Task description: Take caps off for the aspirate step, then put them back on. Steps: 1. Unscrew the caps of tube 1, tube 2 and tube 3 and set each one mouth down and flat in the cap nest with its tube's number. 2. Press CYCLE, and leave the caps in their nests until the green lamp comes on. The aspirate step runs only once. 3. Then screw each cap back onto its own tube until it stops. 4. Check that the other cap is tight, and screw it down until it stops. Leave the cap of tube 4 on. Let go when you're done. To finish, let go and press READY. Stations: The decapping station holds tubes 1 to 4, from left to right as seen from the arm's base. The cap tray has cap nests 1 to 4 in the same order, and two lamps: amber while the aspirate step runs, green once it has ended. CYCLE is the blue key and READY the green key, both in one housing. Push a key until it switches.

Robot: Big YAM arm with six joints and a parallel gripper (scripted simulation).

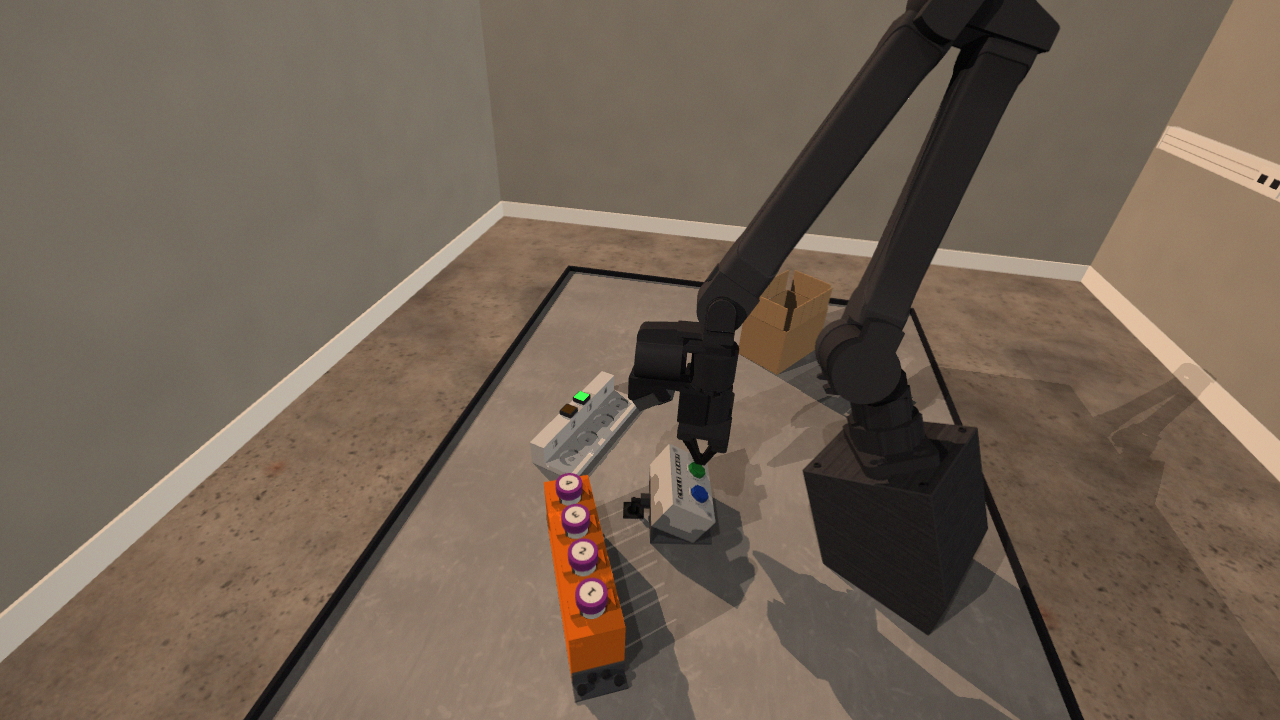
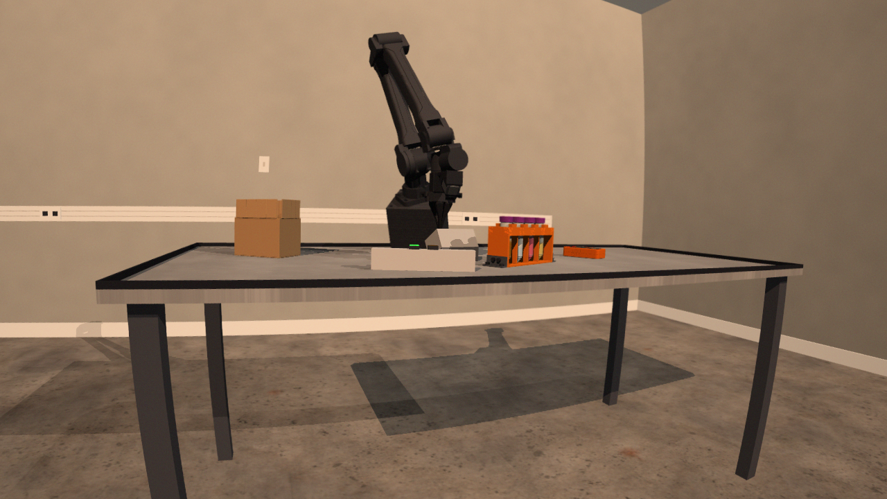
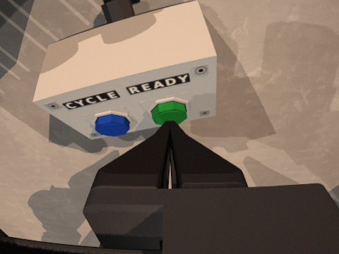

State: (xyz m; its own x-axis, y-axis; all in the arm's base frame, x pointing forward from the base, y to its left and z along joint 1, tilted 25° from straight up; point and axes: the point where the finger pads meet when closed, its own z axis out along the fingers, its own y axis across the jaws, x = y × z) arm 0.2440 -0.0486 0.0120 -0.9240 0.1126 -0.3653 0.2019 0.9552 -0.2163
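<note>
Right now the green key is 2 cm below my hand. The rest, counted from my hand: blue key (4 cm to the left, 2 cm below); key housing (3 cm below, 2 cm to the left, 2 cm ahead); cardboard box (42 cm to the right, 21 cm behind, 2 cm below).
</note>
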